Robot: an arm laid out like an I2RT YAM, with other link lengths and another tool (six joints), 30 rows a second.
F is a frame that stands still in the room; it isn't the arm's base.
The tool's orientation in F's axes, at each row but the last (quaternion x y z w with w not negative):
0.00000, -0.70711, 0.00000, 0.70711
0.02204, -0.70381, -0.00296, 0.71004
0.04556, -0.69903, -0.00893, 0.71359
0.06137, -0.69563, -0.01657, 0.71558
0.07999, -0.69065, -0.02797, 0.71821
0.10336, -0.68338, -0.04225, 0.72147
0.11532, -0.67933, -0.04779, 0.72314
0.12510, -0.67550, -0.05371, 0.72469
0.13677, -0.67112, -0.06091, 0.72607
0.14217, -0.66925, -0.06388, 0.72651
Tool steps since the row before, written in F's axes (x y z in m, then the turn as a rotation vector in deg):
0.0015, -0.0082, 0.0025, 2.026, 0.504, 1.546
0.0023, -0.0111, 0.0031, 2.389, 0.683, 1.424
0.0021, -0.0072, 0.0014, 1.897, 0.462, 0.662
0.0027, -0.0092, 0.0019, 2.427, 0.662, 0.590
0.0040, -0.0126, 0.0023, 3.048, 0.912, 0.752
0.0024, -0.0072, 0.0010, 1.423, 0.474, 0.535
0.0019, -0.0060, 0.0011, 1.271, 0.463, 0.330
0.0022, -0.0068, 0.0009, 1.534, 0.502, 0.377
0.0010, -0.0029, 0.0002, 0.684, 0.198, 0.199
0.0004, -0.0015, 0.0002, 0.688, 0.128, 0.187
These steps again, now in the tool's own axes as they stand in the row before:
0.0025, -0.0082, -0.0015, 1.546, 0.504, -2.026
0.0035, -0.0110, -0.0020, 1.421, 0.669, -2.395
0.0020, -0.0072, -0.0017, 0.667, 0.415, -1.906
0.0030, -0.0091, -0.0021, 0.591, 0.572, -2.449
0.0043, -0.0123, -0.0029, 0.741, 0.800, -3.082
0.0026, -0.0070, -0.0017, 0.516, 0.459, -1.435
0.0026, -0.0057, -0.0012, 0.308, 0.414, -1.293
0.0027, -0.0065, -0.0014, 0.365, 0.439, -1.556
0.0011, -0.0028, -0.0006, 0.200, 0.180, -0.689
0.0007, -0.0014, -0.0002, 0.208, 0.109, -0.685

